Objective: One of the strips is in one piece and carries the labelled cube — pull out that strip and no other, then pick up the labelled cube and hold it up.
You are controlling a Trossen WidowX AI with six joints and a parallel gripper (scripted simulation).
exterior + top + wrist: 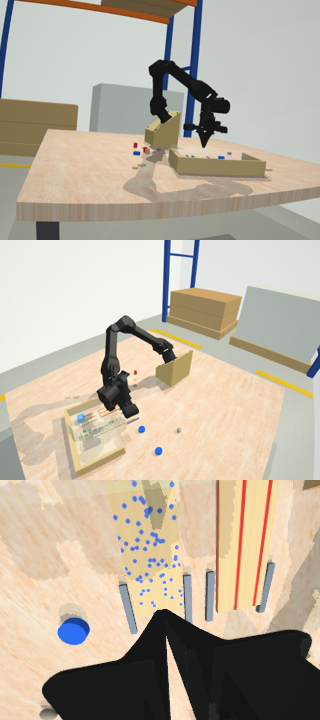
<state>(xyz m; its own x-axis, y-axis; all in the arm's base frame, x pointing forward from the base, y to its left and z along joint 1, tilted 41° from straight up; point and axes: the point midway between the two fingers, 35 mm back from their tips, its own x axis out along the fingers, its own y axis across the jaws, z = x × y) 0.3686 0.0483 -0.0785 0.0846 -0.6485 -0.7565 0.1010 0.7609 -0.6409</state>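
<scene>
Right now the labelled cube is 20 cm ahead of my gripper tip, 2 cm to the right of it and 3 cm below it.
</scene>
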